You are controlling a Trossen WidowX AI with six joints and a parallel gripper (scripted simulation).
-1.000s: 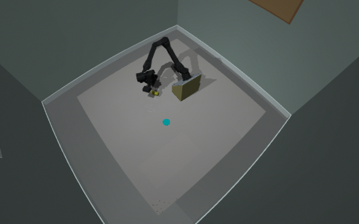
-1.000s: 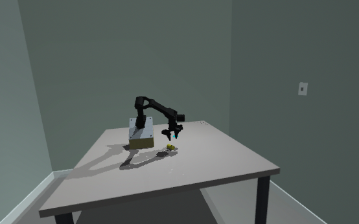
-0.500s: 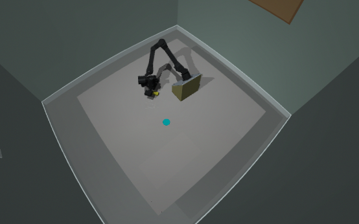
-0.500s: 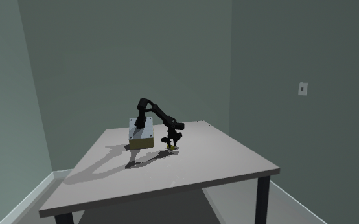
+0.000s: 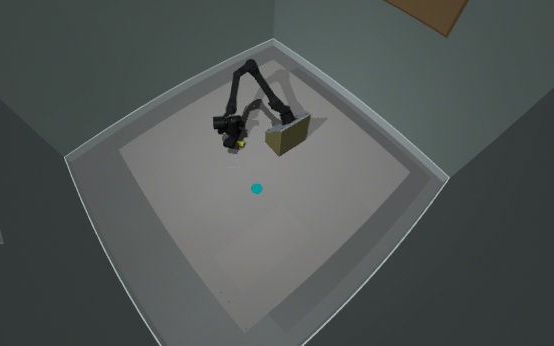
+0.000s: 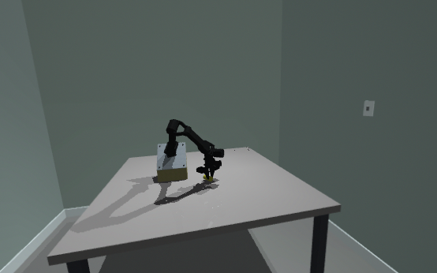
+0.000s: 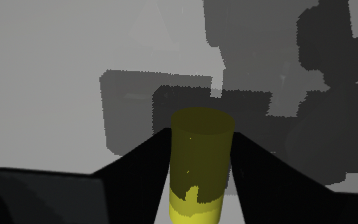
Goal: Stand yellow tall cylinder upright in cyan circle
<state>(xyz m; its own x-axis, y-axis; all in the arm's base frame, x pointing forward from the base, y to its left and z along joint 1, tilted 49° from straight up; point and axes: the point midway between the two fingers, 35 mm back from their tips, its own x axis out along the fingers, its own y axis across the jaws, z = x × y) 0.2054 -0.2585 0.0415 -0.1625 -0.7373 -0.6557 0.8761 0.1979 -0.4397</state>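
My gripper tip is now 11 cm short of the cyan circle, 29 cm to the right of it and 2 cm above it. Also, from my gripper tip: yellow tall cylinder: 1 cm behind, 2 cm to the left.
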